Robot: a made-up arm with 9 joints.
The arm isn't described. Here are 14 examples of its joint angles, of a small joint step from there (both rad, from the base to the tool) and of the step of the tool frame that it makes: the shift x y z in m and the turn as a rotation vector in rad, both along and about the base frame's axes.
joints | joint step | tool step
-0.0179 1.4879 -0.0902 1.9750 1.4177 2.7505 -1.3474 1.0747 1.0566 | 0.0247 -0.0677 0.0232 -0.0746 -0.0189 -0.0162 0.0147 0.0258 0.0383 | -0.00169 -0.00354 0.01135 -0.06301 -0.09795 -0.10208
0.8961 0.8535 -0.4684 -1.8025 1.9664 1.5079 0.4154 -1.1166 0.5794 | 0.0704 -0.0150 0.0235 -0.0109 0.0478 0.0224 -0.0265 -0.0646 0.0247 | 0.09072 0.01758 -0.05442 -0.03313 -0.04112 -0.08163
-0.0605 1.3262 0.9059 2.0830 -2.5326 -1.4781 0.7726 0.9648 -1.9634 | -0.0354 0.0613 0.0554 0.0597 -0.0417 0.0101 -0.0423 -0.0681 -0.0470 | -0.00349 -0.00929 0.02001 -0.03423 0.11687 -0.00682
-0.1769 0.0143 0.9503 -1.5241 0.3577 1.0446 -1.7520 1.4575 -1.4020 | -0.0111 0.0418 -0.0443 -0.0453 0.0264 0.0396 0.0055 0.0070 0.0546 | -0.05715 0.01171 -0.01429 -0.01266 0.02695 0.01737
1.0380 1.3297 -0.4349 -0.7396 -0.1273 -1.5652 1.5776 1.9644 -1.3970 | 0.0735 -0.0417 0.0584 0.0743 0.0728 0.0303 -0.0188 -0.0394 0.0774 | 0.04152 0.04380 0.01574 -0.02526 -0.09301 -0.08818
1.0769 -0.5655 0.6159 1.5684 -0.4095 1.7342 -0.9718 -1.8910 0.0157 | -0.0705 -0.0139 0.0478 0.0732 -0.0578 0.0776 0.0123 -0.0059 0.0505 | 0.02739 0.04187 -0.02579 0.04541 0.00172 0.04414
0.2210 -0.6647 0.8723 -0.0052 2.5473 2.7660 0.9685 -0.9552 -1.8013 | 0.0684 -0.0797 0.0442 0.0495 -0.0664 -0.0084 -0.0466 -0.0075 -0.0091 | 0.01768 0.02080 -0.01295 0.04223 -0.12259 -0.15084
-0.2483 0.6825 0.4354 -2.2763 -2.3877 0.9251 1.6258 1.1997 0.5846 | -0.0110 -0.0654 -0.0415 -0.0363 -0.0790 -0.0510 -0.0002 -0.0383 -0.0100 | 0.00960 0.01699 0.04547 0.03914 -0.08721 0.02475
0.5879 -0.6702 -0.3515 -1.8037 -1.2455 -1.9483 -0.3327 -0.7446 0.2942 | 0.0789 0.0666 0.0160 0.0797 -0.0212 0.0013 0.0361 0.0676 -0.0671 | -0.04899 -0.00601 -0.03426 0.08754 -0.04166 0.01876
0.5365 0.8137 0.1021 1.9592 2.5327 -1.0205 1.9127 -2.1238 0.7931 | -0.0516 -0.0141 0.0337 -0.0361 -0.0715 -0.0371 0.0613 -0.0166 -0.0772 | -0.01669 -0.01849 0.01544 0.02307 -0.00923 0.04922
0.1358 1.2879 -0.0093 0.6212 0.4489 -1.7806 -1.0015 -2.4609 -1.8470 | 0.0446 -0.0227 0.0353 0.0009 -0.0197 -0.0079 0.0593 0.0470 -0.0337 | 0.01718 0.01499 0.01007 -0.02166 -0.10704 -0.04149
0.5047 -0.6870 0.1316 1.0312 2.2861 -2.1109 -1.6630 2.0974 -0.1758 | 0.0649 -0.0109 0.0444 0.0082 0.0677 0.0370 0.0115 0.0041 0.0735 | 0.05406 -0.07497 0.03577 -0.07078 -0.13678 -0.09375
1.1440 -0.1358 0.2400 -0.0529 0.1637 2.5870 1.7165 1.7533 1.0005 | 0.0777 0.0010 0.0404 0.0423 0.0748 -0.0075 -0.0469 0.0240 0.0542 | 0.00258 -0.03648 -0.05828 -0.01831 -0.10253 0.04037
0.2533 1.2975 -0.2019 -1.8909 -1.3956 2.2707 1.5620 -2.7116 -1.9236 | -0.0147 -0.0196 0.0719 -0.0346 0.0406 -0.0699 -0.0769 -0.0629 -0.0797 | 0.00653 0.02249 -0.02183 -0.02101 -0.21603 -0.12900
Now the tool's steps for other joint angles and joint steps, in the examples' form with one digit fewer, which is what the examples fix.
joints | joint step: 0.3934 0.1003 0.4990 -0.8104 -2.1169 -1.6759 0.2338 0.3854 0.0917 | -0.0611 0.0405 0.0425 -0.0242 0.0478 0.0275 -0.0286 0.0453 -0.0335
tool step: -0.0058 -0.0452 0.0373 -0.0303 0.0704 0.0917
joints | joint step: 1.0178 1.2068 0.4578 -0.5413 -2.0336 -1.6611 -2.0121 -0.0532 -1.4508 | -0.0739 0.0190 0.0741 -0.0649 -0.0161 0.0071 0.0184 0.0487 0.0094
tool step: 0.0038 -0.0437 0.0045 -0.0140 -0.0019 -0.0727
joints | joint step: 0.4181 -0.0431 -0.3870 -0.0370 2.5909 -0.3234 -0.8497 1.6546 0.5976 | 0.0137 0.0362 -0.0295 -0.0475 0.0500 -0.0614 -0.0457 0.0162 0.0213
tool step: -0.0214 0.0829 -0.0209 -0.0771 0.0042 0.0691
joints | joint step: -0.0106 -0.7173 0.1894 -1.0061 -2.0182 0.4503 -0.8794 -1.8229 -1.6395 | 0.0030 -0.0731 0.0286 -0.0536 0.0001 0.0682 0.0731 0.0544 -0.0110
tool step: 0.0235 -0.0420 -0.0237 -0.0345 -0.0301 0.0114
